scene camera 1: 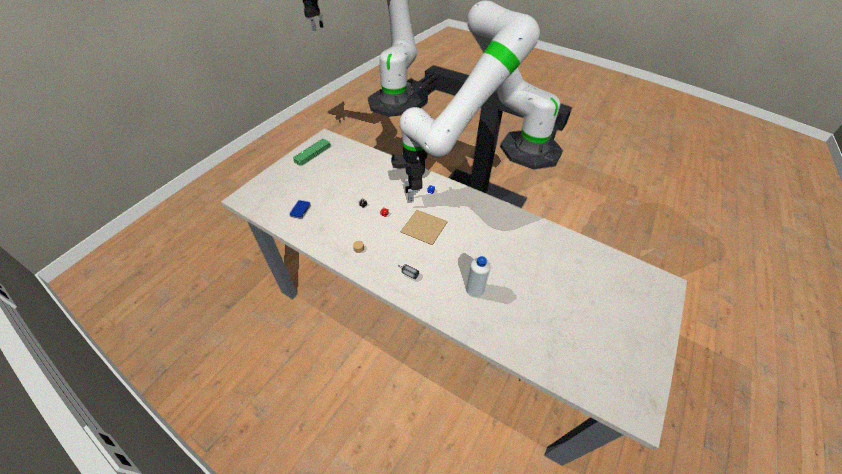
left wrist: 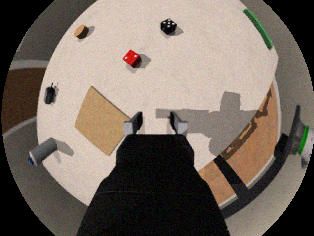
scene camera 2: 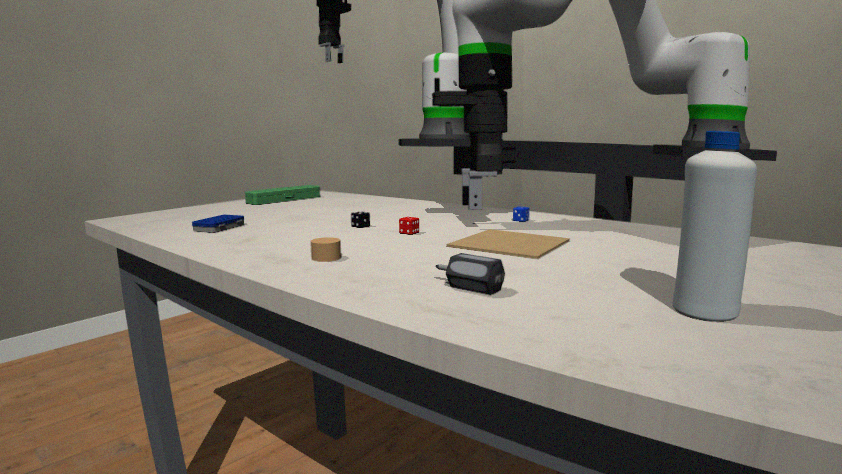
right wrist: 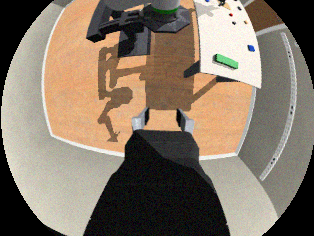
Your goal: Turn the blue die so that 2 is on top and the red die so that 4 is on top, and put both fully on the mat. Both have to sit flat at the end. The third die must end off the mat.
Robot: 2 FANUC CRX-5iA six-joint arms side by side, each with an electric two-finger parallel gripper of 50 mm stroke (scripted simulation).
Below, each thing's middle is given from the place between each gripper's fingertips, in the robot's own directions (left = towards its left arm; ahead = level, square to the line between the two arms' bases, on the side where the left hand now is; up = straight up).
Right now my left hand (scene camera 2: pixel 471 207) is 90 mm short of the tan mat (scene camera 2: pixel 533 246), 130 mm to the right of it and 50 mm above it. From my left hand the other things lie so: dark screwdriver-like tool (scene camera 2: pixel 480 274): 310 mm ahead, 200 mm to the left, 30 mm below; white bottle (scene camera 2: pixel 719 188): 240 mm ahead, 430 mm to the left, 30 mm above.
I see my right gripper (scene camera 2: pixel 334 62) 560 mm short of the tan mat, 1000 mm to the right of it and 440 mm above it. Also, from my right hand: dark screwdriver-like tool: 780 mm ahead, 1070 mm to the left, 420 mm below.
